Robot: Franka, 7 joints.
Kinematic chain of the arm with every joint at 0, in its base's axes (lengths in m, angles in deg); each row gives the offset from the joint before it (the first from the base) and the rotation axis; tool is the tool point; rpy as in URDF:
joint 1: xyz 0 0 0.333 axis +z
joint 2: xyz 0 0 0 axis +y
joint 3: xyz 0 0 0.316 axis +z
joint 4: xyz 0.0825 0 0 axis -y
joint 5: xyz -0.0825 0 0.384 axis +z
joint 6: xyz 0 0 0 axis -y
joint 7: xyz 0.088 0 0 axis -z
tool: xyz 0 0 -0.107 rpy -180 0 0
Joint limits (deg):
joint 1: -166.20..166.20
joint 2: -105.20..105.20
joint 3: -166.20..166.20
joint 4: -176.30..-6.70
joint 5: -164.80..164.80
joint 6: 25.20..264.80
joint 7: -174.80..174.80
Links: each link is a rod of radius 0.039 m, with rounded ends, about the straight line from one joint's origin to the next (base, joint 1, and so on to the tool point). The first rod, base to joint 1, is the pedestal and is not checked.
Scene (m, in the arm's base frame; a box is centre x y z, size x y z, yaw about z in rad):
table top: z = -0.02
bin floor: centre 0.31 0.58 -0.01 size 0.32 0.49 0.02 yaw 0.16
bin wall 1: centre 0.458 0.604 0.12 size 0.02 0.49 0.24 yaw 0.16
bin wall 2: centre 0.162 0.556 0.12 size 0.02 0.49 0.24 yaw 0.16
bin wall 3: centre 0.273 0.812 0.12 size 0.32 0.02 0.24 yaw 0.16
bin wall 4: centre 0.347 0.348 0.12 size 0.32 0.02 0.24 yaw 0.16
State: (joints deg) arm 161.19 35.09 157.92 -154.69 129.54 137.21 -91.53
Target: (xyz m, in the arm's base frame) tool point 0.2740 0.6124 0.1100
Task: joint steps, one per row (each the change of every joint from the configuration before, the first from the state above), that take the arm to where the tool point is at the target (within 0.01 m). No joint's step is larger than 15 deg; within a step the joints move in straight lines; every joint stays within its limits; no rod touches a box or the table.
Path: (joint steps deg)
1: -14.60 -0.73 -12.82 6.02 -0.28 1.50 0.00
2: -14.61 -0.74 -12.82 6.03 -0.28 1.50 0.00
3: -14.60 -0.73 -12.82 6.02 -0.28 1.50 0.00
4: -14.60 -0.73 -12.83 6.03 -0.28 1.50 0.00
5: -14.60 -0.74 -12.82 6.02 -0.28 1.51 0.00
6: -14.61 -0.73 -12.82 6.03 -0.27 1.50 0.00
7: -14.60 -0.73 -12.82 6.02 -0.28 1.50 0.00
8: -14.60 -0.74 -12.82 6.02 -0.28 1.50 0.00
9: -14.61 -0.73 -12.82 6.03 -0.28 1.50 0.00
10: 2.30 14.44 -3.09 3.66 -0.42 -2.13 0.00
11: 2.29 14.44 -3.08 3.66 -0.41 -2.13 0.00

